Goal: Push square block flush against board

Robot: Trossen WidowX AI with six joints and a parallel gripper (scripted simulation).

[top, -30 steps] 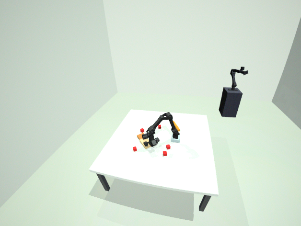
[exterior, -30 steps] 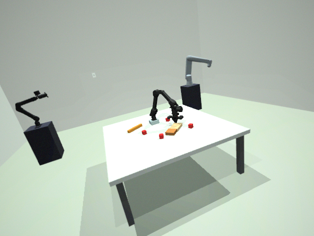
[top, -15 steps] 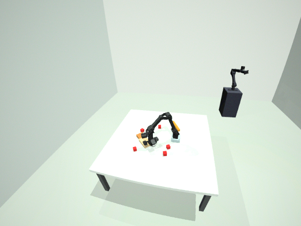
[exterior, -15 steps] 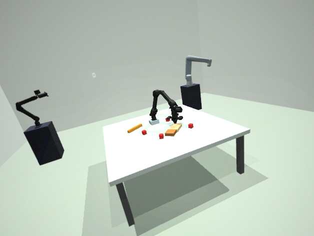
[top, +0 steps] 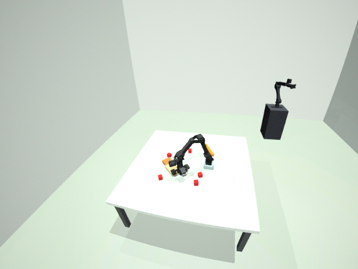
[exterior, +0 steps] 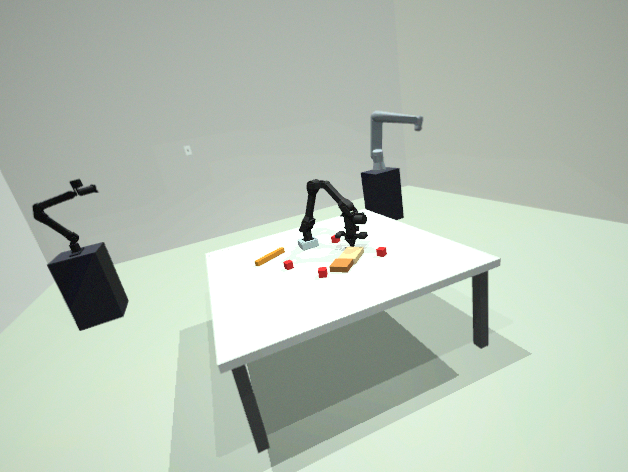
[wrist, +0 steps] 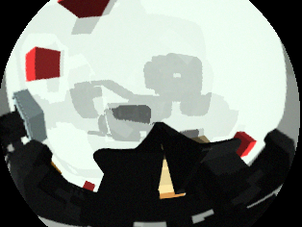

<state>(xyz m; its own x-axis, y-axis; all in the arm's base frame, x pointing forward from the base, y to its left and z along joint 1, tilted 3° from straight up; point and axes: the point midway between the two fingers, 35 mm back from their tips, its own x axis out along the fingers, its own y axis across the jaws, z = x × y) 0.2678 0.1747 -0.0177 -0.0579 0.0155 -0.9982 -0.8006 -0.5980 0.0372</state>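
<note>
Now: the light tan board 10 cm ahead of my gripper tip, 7 cm to the right of it and 1 cm above it. Round my gripper tip: thin orange stick: 26 cm behind, 44 cm to the right, 1 cm above; then brown square block: 18 cm ahead, 17 cm to the right, 1 cm above.
</note>
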